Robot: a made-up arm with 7 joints. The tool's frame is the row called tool. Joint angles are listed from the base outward.
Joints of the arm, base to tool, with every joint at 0 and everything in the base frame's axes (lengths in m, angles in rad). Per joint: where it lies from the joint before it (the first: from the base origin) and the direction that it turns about. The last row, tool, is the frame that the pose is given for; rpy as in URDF.
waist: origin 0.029 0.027 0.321 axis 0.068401 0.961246 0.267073
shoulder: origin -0.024 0.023 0 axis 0.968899 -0.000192 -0.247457
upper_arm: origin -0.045 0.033 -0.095 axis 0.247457 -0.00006 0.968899
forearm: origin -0.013 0.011 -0.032 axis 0.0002 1 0.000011
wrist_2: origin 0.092 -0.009 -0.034 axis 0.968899 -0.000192 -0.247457
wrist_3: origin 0.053 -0.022 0.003 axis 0.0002 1 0.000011
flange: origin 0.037 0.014 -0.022 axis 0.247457 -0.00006 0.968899
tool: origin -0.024 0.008 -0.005 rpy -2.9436 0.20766 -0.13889
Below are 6 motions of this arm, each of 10 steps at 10 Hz.
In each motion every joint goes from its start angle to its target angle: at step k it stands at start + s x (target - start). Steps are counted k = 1, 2, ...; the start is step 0. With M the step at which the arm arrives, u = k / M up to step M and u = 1 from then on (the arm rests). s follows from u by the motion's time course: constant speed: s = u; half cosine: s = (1 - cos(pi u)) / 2; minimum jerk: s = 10 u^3 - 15 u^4 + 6 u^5.
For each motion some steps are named. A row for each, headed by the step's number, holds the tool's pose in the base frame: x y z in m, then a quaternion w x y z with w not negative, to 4 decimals.
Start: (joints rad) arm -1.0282 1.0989 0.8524 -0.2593 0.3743 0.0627 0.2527
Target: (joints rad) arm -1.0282 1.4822 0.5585 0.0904 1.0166 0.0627 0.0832
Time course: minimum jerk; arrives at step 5
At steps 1, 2, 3, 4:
1: 0.0721 0.2098 0.4355 0.4720 -0.4693 -0.5683 -0.4838
2: 0.0743 0.2110 0.4454 0.5664 -0.4288 -0.5730 -0.4086
3: 0.0757 0.2124 0.4582 0.6839 -0.3518 -0.5719 -0.2855
4: 0.0753 0.2135 0.4665 0.7517 -0.2837 -0.5653 -0.1872

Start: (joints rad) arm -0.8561 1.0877 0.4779 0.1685 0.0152 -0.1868 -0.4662
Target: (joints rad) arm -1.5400 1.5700 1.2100 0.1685 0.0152 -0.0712 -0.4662
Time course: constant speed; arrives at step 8
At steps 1, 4, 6, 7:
1: 0.1327 0.2444 0.4220 0.5970 -0.7240 -0.0891 -0.3338
4: 0.0470 0.2566 0.4596 0.5487 -0.6309 -0.2845 -0.4689
6: -0.0149 0.2611 0.4543 0.4825 -0.5497 -0.4014 -0.5513
7: -0.0438 0.2624 0.4424 0.4405 -0.5034 -0.4539 -0.5886

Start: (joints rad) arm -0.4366 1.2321 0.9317 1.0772 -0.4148 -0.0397 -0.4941
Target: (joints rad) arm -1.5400 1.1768 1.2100 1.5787 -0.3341 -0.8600 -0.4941
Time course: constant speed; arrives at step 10
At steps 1, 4, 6, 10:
1: 0.0690 0.3625 0.2878 0.1683 -0.9386 -0.2861 -0.0938
4: 0.1064 0.3615 0.2743 0.1188 -0.8960 -0.3211 -0.2827
6: 0.1380 0.3554 0.2723 0.0750 -0.8496 -0.3421 -0.3944
10: 0.2069 0.3285 0.2945 0.0335 0.7243 0.3741 0.5782

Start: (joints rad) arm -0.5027 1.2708 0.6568 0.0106 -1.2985 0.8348 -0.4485
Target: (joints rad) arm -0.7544 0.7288 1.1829 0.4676 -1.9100 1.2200 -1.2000
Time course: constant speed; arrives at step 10
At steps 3, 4, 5, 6, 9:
3: 0.1203 0.2554 0.3603 0.1345 0.8820 -0.4021 0.2057
4: 0.1215 0.2623 0.3484 0.1865 0.8387 -0.4428 0.2564
5: 0.1235 0.2676 0.3356 0.2326 0.7867 -0.4804 0.3102
6: 0.1263 0.2713 0.3223 0.2722 0.7264 -0.5140 0.3661
9: 0.1383 0.2729 0.2815 0.3454 0.5042 -0.5814 0.5371

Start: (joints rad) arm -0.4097 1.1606 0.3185 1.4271 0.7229 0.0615 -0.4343
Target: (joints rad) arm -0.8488 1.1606 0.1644 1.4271 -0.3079 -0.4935 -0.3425
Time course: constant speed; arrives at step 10
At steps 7, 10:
7: 0.1010 0.3504 0.2313 0.4074 -0.8696 -0.1076 0.2575
10: 0.1257 0.3476 0.2411 0.3678 -0.9135 -0.1668 0.0488

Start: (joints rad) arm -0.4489 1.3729 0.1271 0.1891 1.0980 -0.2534 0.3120
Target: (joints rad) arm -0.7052 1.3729 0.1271 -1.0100 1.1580 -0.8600 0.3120
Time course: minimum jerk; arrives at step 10
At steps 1, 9, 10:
1: 0.1669 0.2264 0.3515 0.9624 -0.2296 -0.0467 -0.1377
9: 0.0744 0.0414 0.3693 0.6933 0.2029 0.1155 -0.6817
10: 0.0728 0.0406 0.3686 0.6895 0.2083 0.1165 -0.6839

